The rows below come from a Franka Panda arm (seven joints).
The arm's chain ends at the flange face. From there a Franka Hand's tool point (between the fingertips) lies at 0.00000 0.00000 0.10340 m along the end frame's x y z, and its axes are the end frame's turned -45 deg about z.
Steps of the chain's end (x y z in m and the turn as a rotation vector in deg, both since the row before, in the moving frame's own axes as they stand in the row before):
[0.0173 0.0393 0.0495 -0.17 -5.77 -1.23]
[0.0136 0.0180 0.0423 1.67 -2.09 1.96]
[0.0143 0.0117 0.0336 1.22 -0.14 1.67]
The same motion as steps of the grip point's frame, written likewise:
[-0.0232 0.0330 0.0490 3.96 -4.20 -1.23]
[-0.0036 0.0175 0.0422 2.66 -0.30 1.96]
[0.0032 0.0167 0.0336 0.96 0.76 1.67]

